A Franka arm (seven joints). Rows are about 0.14 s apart.
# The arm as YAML. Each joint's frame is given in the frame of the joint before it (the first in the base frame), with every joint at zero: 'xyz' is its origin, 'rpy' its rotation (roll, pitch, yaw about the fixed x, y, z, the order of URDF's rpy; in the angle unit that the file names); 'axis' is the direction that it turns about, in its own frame. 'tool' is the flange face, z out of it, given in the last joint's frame.
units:
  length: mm
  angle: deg
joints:
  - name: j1
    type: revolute
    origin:
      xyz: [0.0, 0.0, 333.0]
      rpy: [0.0, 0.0, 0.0]
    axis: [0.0, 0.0, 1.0]
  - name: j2
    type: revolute
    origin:
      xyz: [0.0, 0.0, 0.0]
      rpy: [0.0, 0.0, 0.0]
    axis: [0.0, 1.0, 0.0]
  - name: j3
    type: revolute
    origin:
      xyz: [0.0, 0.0, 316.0]
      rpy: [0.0, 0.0, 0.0]
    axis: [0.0, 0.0, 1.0]
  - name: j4
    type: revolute
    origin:
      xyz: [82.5, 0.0, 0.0]
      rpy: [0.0, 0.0, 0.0]
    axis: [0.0, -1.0, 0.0]
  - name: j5
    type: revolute
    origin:
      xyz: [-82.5, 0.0, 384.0]
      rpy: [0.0, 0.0, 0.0]
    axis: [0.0, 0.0, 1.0]
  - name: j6
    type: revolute
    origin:
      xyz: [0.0, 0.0, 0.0]
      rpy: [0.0, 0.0, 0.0]
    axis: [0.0, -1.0, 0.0]
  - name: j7
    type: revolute
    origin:
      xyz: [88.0, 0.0, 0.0]
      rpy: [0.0, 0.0, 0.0]
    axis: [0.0, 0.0, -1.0]
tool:
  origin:
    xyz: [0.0, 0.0, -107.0]
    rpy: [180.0, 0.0, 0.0]
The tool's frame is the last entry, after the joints.
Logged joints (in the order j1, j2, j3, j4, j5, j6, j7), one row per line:
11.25 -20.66 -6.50 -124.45 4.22 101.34 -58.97
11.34 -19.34 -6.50 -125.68 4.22 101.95 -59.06
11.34 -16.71 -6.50 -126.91 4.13 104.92 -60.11
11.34 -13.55 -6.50 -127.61 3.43 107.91 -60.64
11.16 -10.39 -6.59 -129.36 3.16 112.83 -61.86
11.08 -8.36 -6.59 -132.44 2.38 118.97 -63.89
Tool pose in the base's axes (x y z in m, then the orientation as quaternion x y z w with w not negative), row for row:
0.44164 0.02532 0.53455 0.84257 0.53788 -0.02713 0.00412
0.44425 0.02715 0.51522 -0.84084 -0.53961 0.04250 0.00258
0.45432 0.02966 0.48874 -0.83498 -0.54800 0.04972 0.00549
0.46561 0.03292 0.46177 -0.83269 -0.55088 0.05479 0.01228
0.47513 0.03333 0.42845 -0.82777 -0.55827 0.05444 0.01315
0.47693 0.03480 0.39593 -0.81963 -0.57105 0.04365 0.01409
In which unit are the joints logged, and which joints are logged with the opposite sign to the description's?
The joints are logged in degrees. Opposite sign: j5.
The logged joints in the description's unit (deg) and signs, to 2 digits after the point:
11.25 -20.66 -6.50 -124.45 -4.22 101.34 -58.97
11.34 -19.34 -6.50 -125.68 -4.22 101.95 -59.06
11.34 -16.71 -6.50 -126.91 -4.13 104.92 -60.11
11.34 -13.55 -6.50 -127.61 -3.43 107.91 -60.64
11.16 -10.39 -6.59 -129.36 -3.16 112.83 -61.86
11.08 -8.36 -6.59 -132.44 -2.38 118.97 -63.89

